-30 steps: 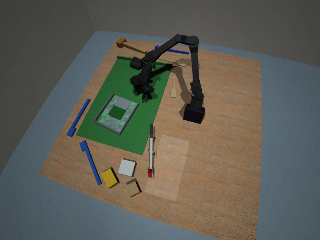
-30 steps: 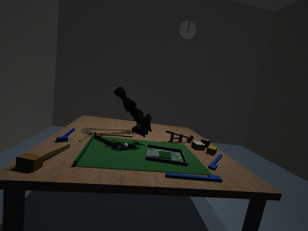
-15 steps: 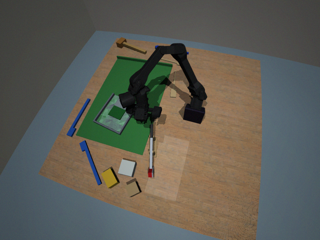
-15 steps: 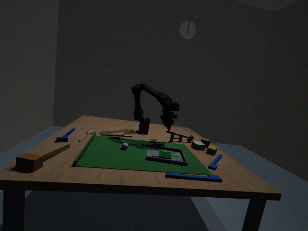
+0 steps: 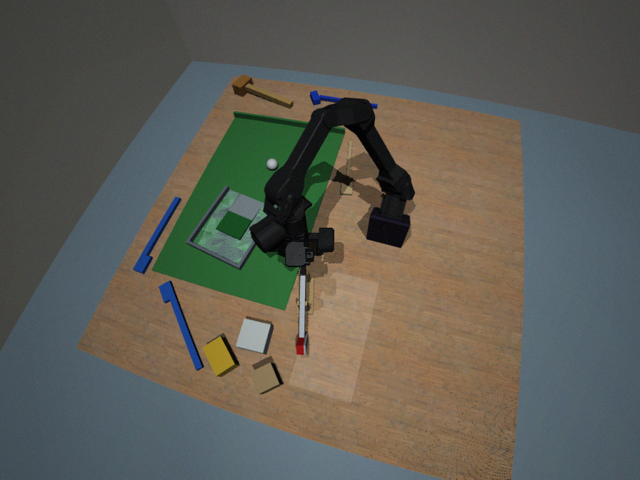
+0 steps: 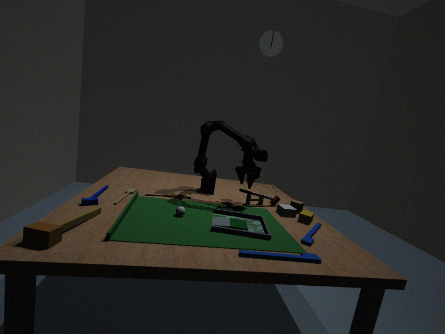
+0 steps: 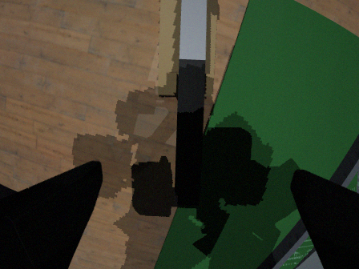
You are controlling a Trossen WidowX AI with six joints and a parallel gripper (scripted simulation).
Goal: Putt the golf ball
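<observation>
Right now the wooden stand is 80 mm to the left of my gripper tip, 80 mm below it and 20 mm behind it. From my gripper tip the other things lie so: white golf ball (360 mm to the right, 240 mm ahead, 90 mm below); then red putter (110 mm to the left, 60 mm below, 40 mm behind).
</observation>
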